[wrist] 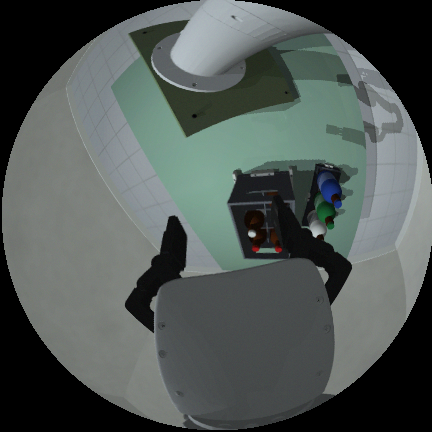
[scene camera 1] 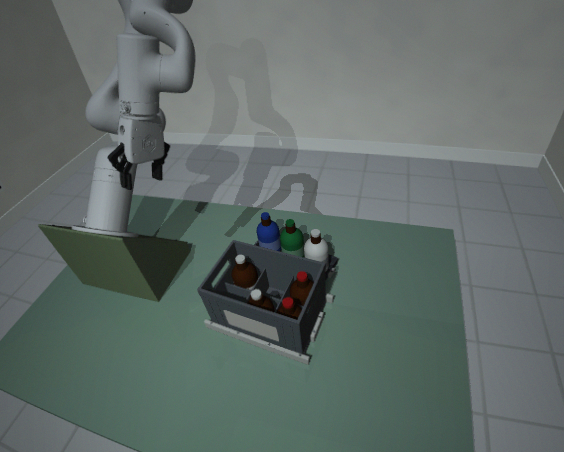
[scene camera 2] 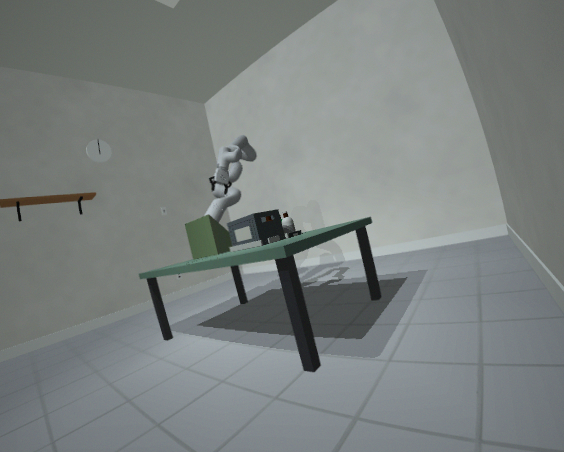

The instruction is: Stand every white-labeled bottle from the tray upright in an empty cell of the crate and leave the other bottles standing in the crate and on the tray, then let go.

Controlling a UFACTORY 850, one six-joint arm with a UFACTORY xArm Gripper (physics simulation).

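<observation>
A white-labeled bottle (scene camera 1: 316,248) (scene camera 2: 287,225) (wrist: 318,228) stands upright at one end of the small dark tray (scene camera 1: 334,262) (wrist: 312,192), behind the crate. A green bottle (scene camera 1: 291,241) (wrist: 326,210) and a blue bottle (scene camera 1: 268,232) (wrist: 330,190) stand beside it in the tray. The grey crate (scene camera 1: 212,302) (scene camera 2: 270,231) (wrist: 250,187) holds brown bottles, two with white caps and two with red caps; its walls partly hide its cells. My gripper (scene camera 1: 142,182) (scene camera 2: 220,191) (wrist: 225,216) is open and empty, high up near the arm's base, well away from the bottles.
The arm stands on a green block (scene camera 1: 100,260) (scene camera 2: 200,240) (wrist: 235,110), left of the crate in scene camera 1. A pale strip (scene camera 1: 257,341) runs along the crate's front foot. All stand on the green table (scene camera 1: 390,325) (scene camera 2: 325,240) (wrist: 200,170).
</observation>
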